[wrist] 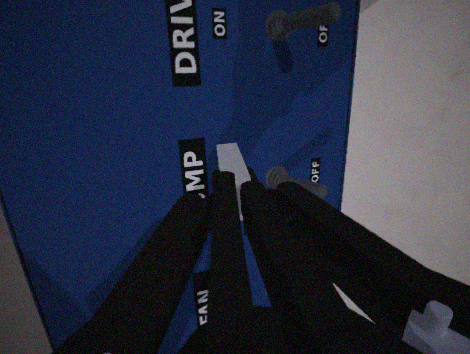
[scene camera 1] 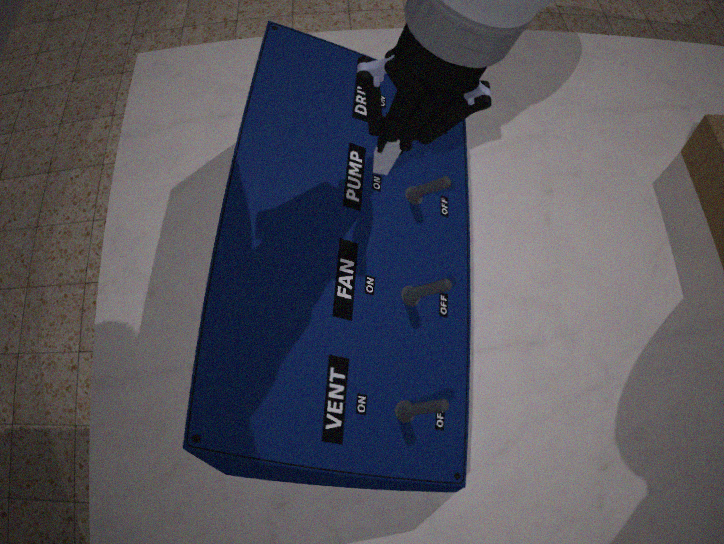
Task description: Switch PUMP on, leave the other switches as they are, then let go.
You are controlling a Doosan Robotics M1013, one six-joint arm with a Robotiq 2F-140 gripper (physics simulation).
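Frame: origin at the arm's base, x right, y ahead, z up, level; metres.
Seen in the pictures: gripper, between the fingertips: (wrist: 227, 160) (scene camera 1: 380, 163).
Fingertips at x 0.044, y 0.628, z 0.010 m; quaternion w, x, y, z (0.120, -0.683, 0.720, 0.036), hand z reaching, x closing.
Note:
Pixels of each thing's top centre, then the offset from my fingertips to it. "spot": a spot on its surface instead. Level surfaces: height alone.
- PUMP switch, centre of its top: (wrist: 301, 194) (scene camera 1: 433, 177) dx -0.028, dy -0.054, dz +0.013 m
- FAN switch, centre of its top: (scene camera 1: 431, 281) dx -0.147, dy -0.043, dz +0.013 m
- VENT switch, centre of its top: (scene camera 1: 427, 403) dx -0.267, dy -0.033, dz +0.013 m
- DRIVE switch, centre of its top: (wrist: 309, 12) dx +0.092, dy -0.065, dz +0.013 m
- label, a spot on its surface: (scene camera 1: 376, 182) spot: dx -0.022, dy +0.005, dz -0.005 m
- pale table, height of its surface: dz -0.118 m
The blue switch panel (scene camera 1: 280, 116) (wrist: 100, 100) lies on the table. The PUMP switch (scene camera 1: 430, 188) (wrist: 300, 183) leans to its OFF side. The FAN switch (scene camera 1: 428, 290) and the VENT switch (scene camera 1: 424, 408) also lean to OFF in the scene view. The DRIVE switch (wrist: 305, 20) leans to OFF in the wrist view; the gripper hides it in the scene view. My gripper (scene camera 1: 386, 160) (wrist: 227, 160) is shut with nothing between its fingers. Its pale fingertips are over the panel by PUMP's ON label (scene camera 1: 376, 182), on the ON side of the PUMP lever and apart from it in the scene view.
The panel stands on a pale table (scene camera 1: 556, 233). A brown box-like object (scene camera 1: 708, 157) is at the right edge of the scene view. The arm reaches in from the top over the DRIVE end of the panel. Tiled floor (scene camera 1: 46, 233) shows to the left.

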